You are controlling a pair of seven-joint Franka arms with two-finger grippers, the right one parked.
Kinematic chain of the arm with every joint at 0, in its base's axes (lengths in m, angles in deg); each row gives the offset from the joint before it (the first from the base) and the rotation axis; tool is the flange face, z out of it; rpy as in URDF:
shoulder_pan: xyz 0 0 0.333 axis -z
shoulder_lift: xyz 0 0 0 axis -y
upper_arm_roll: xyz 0 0 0.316 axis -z
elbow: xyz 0.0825 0 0 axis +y
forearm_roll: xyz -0.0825 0 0.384 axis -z
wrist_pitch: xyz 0 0 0 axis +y
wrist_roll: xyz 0.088 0 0 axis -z
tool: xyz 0 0 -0.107 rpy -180 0 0
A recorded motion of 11 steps. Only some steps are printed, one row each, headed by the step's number.
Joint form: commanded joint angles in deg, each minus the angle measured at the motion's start. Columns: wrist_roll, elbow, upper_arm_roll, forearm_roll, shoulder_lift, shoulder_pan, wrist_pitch.
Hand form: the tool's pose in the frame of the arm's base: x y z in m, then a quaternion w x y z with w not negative. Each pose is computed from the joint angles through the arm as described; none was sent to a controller.
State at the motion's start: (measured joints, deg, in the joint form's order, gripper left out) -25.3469 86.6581 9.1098 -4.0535 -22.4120 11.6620 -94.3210
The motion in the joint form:
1: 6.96 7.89 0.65 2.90 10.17 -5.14 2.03
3: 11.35 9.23 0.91 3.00 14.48 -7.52 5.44
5: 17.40 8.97 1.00 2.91 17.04 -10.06 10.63
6: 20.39 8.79 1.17 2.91 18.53 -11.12 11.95
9: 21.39 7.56 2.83 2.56 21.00 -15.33 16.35
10: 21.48 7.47 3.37 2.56 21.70 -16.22 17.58
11: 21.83 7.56 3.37 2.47 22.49 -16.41 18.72
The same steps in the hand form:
1: 0.5757 -0.1585 0.4684 0.02936 -0.99204 -0.01622 0.12140
3: 0.5592 -0.1340 0.4980 0.02858 -0.99164 0.00317 0.12576
5: 0.5459 -0.1072 0.5200 0.02733 -0.98815 0.03373 0.14724
6: 0.5399 -0.0981 0.5344 0.02410 -0.98780 0.05143 0.14497
9: 0.5269 -0.0721 0.5630 0.02675 -0.98745 0.03683 0.15123
10: 0.5219 -0.0687 0.5689 0.02775 -0.98692 0.03418 0.15510
11: 0.5162 -0.0667 0.5743 0.02963 -0.98622 0.03503 0.15894

